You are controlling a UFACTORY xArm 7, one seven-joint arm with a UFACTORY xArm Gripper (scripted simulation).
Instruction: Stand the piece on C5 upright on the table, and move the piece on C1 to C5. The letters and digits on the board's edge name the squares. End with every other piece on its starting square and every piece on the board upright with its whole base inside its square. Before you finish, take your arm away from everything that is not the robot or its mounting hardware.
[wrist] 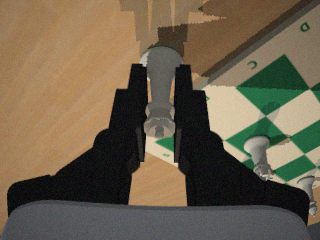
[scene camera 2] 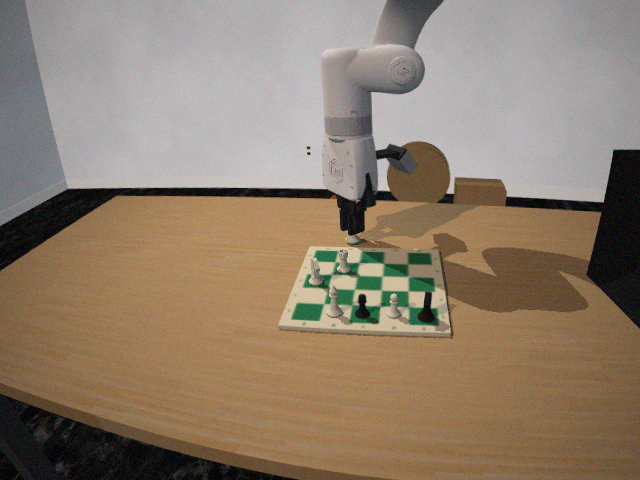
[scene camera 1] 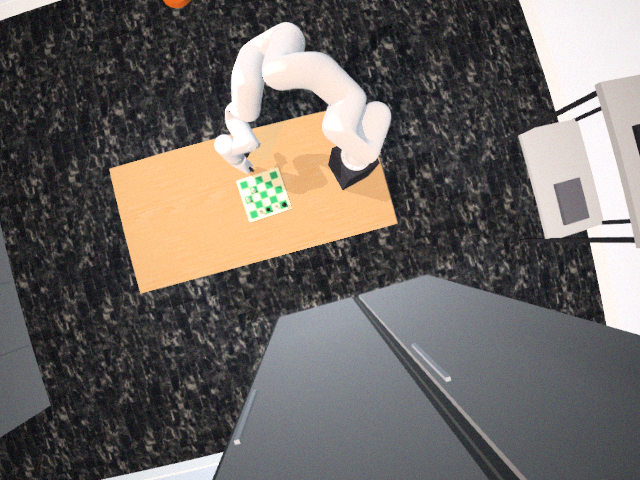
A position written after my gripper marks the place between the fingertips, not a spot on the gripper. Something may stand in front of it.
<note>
In view: my gripper [scene camera 2: 352,231] and a chessboard [scene camera 2: 377,272].
The chessboard is seen too in the wrist view [wrist: 261,91] and in scene camera 1 [scene camera 1: 270,190]. My gripper shows as well in the wrist view [wrist: 161,85].
</note>
